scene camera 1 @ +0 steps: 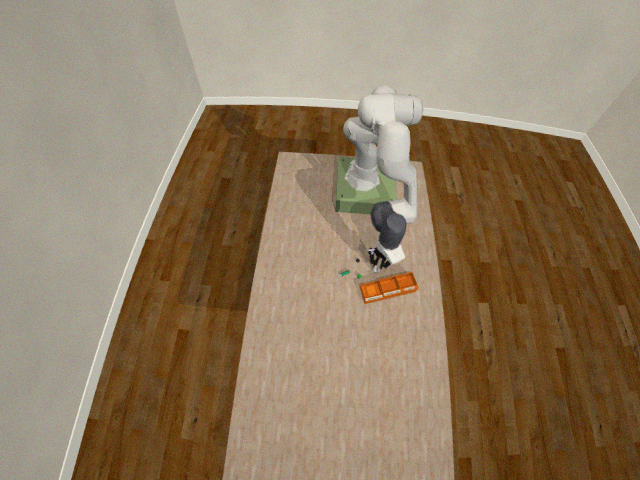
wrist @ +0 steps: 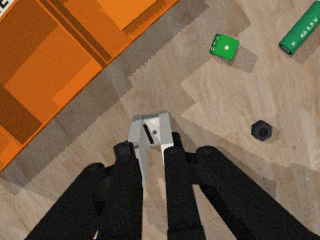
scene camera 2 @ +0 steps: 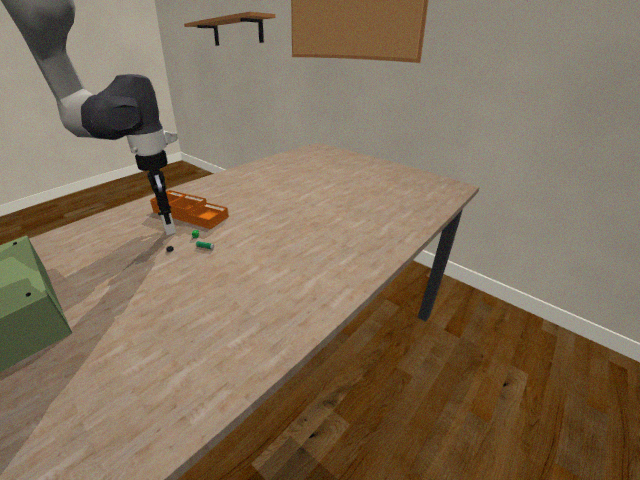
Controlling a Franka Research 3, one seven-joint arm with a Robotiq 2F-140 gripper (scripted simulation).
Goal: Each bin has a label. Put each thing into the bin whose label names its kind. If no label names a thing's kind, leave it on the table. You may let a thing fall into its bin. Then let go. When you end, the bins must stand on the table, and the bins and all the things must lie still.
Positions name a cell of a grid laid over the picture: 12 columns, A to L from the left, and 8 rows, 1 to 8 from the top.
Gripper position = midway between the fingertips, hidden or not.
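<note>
There's an orange bin tray (scene camera 2: D4), and you'd find it at (scene camera 1: H5) and (wrist: B3) as well. As for my gripper (scene camera 2: D4), the wrist view has it too, with the gripper (wrist: F5) in frame.
</note>
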